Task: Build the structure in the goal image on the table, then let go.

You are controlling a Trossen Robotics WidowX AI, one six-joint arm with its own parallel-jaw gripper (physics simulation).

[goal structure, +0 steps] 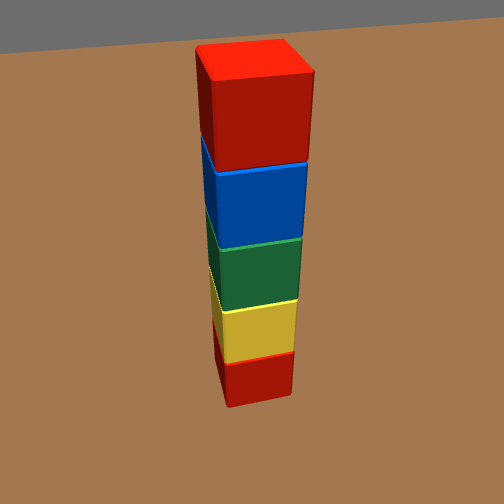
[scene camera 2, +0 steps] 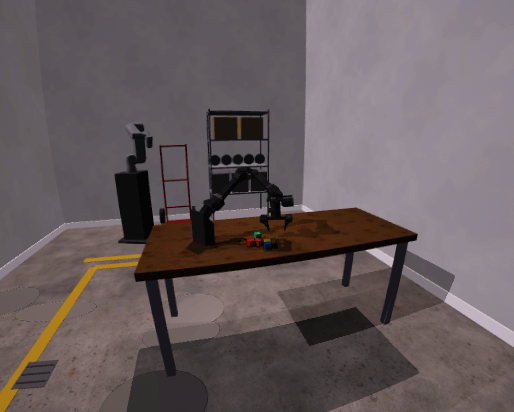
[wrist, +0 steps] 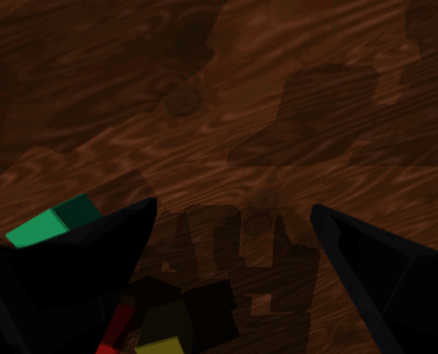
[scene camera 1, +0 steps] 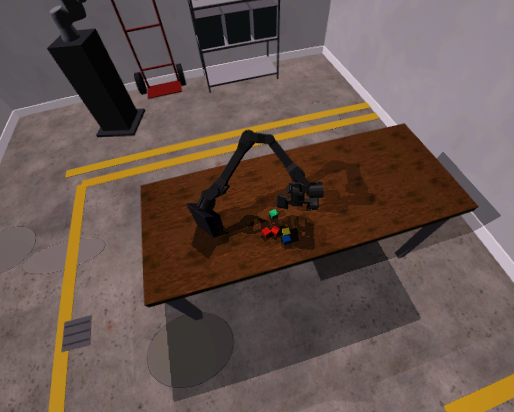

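Where they show: gripper, fingertip midpoint: (scene camera 2: 276,231) (wrist: 234,208) (scene camera 1: 297,208); arm's base, link origin: (scene camera 2: 202,216) (scene camera 1: 203,208).
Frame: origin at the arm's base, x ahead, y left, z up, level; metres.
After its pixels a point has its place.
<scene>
A green cube (scene camera 1: 273,213) @[y 0.043, x 0.312, z -0.115 m] (scene camera 2: 257,234) @[y 0.033, x 0.313, z -0.117 m] (wrist: 40,229) @[y 0.058, x 0.313, z -0.115 m] sits on the table, apart from the other cubes. Two red cubes stand side by side nearer the front: the left red cube (scene camera 1: 266,232) @[y -0.059, x 0.278, z -0.115 m] (scene camera 2: 250,243) @[y -0.071, x 0.277, z -0.128 m] and the right red cube (scene camera 1: 275,230) @[y -0.049, x 0.320, z -0.115 m] (scene camera 2: 258,242) @[y -0.062, x 0.321, z -0.125 m]. A yellow cube (scene camera 1: 286,231) @[y -0.054, x 0.371, z -0.115 m] (scene camera 2: 267,241) @[y -0.060, x 0.370, z -0.120 m] (wrist: 162,346) @[y -0.040, x 0.371, z -0.115 m] is right of them, with a blue cube (scene camera 1: 286,239) @[y -0.094, x 0.369, z -0.116 m] (scene camera 2: 267,246) @[y -0.104, x 0.370, z -0.129 m] close in front of it. My gripper (scene camera 1: 298,206) @[y 0.064, x 0.427, z -0.107 m] (scene camera 2: 277,230) @[y 0.064, x 0.427, z -0.107 m] (wrist: 234,208) @[y 0.064, x 0.427, z -0.107 m] is open and empty, above the table to the right of the green cube. Its left finger partly hides the green cube in the wrist view.
The wooden table (scene camera 1: 380,165) @[y 0.374, x 0.920, z -0.148 m] (scene camera 2: 370,227) @[y 0.229, x 1.081, z -0.148 m] carries the arm's base (scene camera 1: 206,220) @[y -0.068, x 0.026, z 0.016 m] (scene camera 2: 203,227) @[y -0.068, x 0.022, z -0.038 m] left of the cubes. A black pedestal (scene camera 1: 97,82) (scene camera 2: 134,207), a red hand truck (scene camera 1: 164,90) and a shelf rack (scene camera 2: 239,112) stand behind the table.
</scene>
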